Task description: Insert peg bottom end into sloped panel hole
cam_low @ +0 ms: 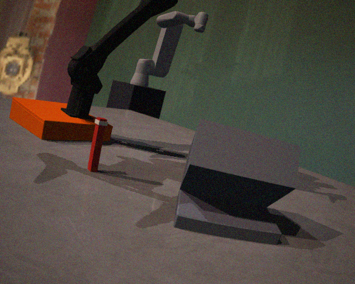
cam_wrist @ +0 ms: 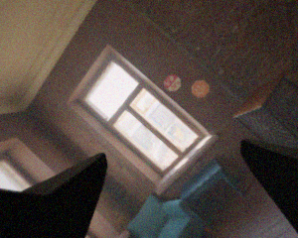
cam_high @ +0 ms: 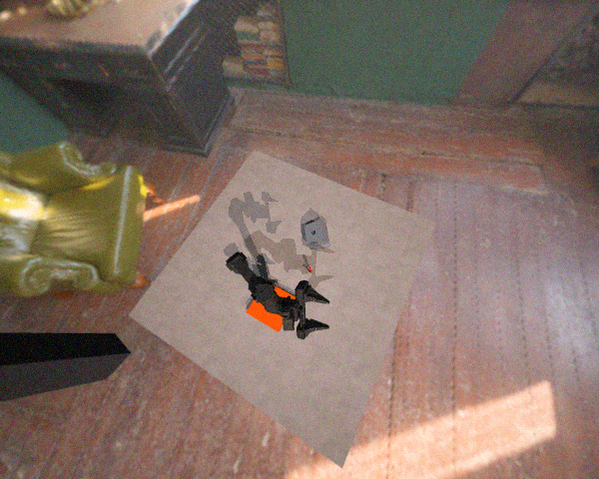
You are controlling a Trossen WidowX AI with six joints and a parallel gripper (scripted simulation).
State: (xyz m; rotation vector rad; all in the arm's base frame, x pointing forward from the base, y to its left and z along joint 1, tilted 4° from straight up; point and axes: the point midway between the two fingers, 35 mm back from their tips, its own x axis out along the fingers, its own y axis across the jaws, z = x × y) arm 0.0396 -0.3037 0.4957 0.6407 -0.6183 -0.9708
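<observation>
My gripper tip is now 49 cm above the red square peg, 23 cm to the right of it and 17 cm short of it. From my gripper tip the other things lie so: grey sloped panel (48 cm below, 36 cm ahead, 32 cm to the left); then grey foot (54 cm below, 37 cm ahead, 31 cm to the left).
</observation>
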